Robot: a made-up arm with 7 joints.
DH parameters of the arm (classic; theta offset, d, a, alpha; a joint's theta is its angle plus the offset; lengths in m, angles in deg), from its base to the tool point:
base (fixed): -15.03 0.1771 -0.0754 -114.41
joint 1: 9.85 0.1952 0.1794 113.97
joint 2: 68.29 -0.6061 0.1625 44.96
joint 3: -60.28 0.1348 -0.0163 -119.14
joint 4: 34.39 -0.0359 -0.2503 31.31
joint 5: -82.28 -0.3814 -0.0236 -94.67
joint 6: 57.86 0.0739 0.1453 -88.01
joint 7: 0 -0.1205 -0.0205 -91.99
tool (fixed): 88.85 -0.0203 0 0
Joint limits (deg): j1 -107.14..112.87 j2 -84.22..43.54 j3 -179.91..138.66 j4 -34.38..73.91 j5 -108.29..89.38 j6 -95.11..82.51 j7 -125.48..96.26
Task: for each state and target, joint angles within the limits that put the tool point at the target. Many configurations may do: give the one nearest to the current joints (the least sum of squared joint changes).
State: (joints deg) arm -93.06 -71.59 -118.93 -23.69 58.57 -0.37 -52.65
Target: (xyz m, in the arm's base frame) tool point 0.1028 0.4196 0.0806
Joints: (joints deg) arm -95.60 -49.13 -81.97 -29.03 46.02 11.95 -54.67
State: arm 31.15 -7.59 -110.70 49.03 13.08 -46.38 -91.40
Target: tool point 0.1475 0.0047 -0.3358
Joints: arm 37.76 -34.69 -120.09 54.23 3.77 -53.31 -92.48
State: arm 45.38 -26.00 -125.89 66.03 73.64 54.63 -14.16
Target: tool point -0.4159 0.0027 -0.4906
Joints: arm 103.70 -42.16 -129.82 73.91 73.59 46.88 -15.68
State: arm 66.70 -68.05 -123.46 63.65 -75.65 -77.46 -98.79
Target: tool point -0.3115 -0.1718 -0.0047
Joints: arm 68.29 -84.22 -118.20 73.91 -89.06 -38.20 -106.09
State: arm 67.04 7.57 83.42 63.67 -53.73 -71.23 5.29
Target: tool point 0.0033 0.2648 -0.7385
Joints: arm 62.73 22.54 82.42 73.91 -43.62 -37.76 11.67
